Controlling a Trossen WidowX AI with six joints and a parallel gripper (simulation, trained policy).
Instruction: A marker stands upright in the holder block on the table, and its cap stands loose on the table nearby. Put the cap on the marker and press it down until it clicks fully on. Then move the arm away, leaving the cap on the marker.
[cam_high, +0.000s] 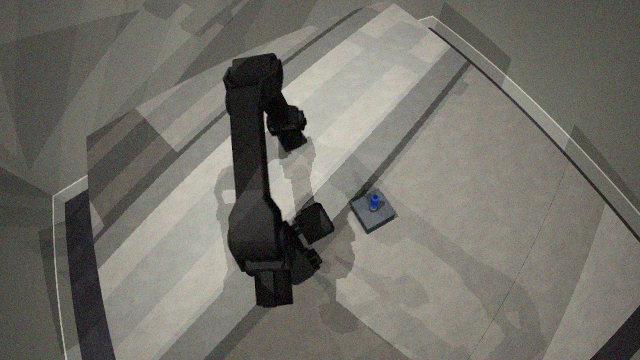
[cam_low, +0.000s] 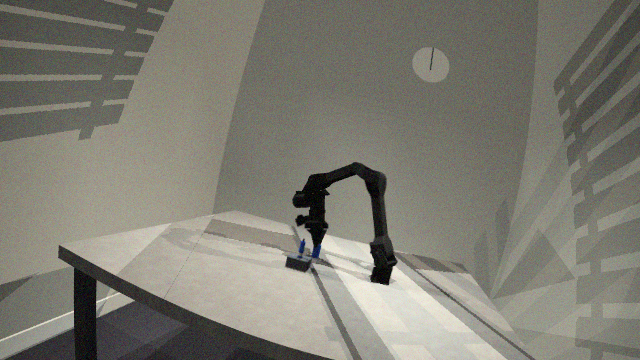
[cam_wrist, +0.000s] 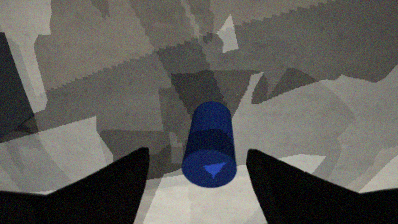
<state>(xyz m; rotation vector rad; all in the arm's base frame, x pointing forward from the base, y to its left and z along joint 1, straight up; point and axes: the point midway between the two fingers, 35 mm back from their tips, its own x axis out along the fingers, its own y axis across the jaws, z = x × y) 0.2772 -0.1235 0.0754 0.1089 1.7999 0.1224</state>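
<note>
Right now my gripper tip is 20 mm above the blue cap and 10 mm to the left of it. From my gripper tip the other things lie so: dark holder block: 190 mm to the left, 20 mm below, 20 mm ahead.
</note>
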